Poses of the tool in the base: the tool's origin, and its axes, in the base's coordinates. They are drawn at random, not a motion.
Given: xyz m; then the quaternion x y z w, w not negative.
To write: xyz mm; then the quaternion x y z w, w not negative. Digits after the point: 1 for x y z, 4 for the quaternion.
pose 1, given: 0.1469, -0.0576, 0.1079, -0.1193, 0.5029, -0.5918, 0.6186
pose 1, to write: 146.9, -57.6, 107.9, -0.1193, 0.5029, -0.5918, 0.6186
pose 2, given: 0.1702, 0.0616, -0.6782, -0.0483, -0.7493, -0.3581, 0.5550
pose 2, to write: 170.2, 61.6, -678.2, -0.0483, -0.7493, -0.3581, 0.5550
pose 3, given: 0.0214, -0.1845, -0.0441, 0.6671, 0.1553, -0.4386, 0.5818
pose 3, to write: 21.4, -184.5, -44.1, 0.6671, 0.1553, -0.4386, 0.5818
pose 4, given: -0.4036, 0.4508, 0.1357, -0.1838, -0.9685, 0.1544, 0.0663
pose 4, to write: -403.6, 450.8, 135.7, -0.1838, -0.9685, 0.1544, 0.0663
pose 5, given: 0.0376, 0.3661, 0.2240, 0.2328, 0.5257, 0.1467, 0.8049
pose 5, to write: 37.6, 366.1, 224.0, 0.2328, 0.5257, 0.1467, 0.8049
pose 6, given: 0.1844, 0.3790, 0.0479, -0.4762, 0.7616, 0.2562, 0.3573
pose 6, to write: 184.4, 379.0, 47.9, -0.4762, 0.7616, 0.2562, 0.3573
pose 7, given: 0.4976, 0.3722, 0.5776, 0.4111, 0.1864, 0.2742, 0.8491
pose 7, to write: 497.6, 372.2, 577.6, 0.4111, 0.1864, 0.2742, 0.8491
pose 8, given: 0.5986, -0.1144, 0.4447, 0.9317, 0.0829, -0.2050, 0.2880
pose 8, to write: 598.6, -114.4, 444.7, 0.9317, 0.0829, -0.2050, 0.2880
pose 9, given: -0.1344, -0.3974, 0.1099, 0.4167, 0.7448, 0.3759, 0.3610
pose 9, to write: -134.4, -397.4, 109.9, 0.4167, 0.7448, 0.3759, 0.3610
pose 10, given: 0.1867, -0.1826, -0.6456, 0.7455, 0.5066, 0.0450, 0.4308
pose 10, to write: 186.7, -182.6, -645.6, 0.7455, 0.5066, 0.0450, 0.4308
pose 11, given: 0.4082, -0.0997, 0.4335, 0.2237, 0.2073, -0.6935, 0.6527
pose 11, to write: 408.2, -99.7, 433.5, 0.2237, 0.2073, -0.6935, 0.6527
